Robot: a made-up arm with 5 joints.
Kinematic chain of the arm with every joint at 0, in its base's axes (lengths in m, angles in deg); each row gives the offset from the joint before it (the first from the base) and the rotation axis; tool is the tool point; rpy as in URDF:
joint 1: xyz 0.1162 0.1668 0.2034 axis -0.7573 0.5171 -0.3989
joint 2: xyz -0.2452 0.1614 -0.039 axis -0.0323 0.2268 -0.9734
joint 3: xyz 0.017 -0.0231 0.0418 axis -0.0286 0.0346 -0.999
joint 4: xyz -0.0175 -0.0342 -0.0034 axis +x
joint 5: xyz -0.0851 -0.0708 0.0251 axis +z
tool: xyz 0.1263 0.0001 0.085 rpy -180 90 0
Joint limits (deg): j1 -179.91..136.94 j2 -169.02..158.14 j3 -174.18..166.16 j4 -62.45..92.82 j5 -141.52..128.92
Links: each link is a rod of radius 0.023 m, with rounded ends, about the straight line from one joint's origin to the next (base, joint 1, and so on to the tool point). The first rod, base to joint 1, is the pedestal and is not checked.
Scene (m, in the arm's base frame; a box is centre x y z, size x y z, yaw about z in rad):
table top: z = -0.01
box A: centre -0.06 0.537 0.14 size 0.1 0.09 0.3 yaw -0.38
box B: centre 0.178 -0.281 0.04 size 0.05 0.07 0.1 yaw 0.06
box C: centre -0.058 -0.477 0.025 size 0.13 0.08 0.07 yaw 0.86
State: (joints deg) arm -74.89 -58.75 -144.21 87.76 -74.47
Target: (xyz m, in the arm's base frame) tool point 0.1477 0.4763 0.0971
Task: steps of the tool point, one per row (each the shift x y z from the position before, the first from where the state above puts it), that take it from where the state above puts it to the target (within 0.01 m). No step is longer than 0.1 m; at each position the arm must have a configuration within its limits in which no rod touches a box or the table.
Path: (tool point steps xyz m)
1: 0.0338 -0.0002 0.0413
2: 0.0586 -0.0083 0.0353
3: 0.0738 -0.0249 0.0169
4: 0.0704 -0.0470 -0.0055
5: 0.0465 -0.0674 -0.0214
6: 0.0089 -0.0765 -0.0236
7: -0.0301 -0.0676 -0.0113
8: 0.0449 0.0501 0.0028
9: 0.0356 0.0586 -0.0096
10: 0.0235 0.0608 -0.0220
11: 0.0106 0.0577 -0.0319
12: -0.0016 0.0512 -0.0375
13: -0.0124 0.0440 -0.0388

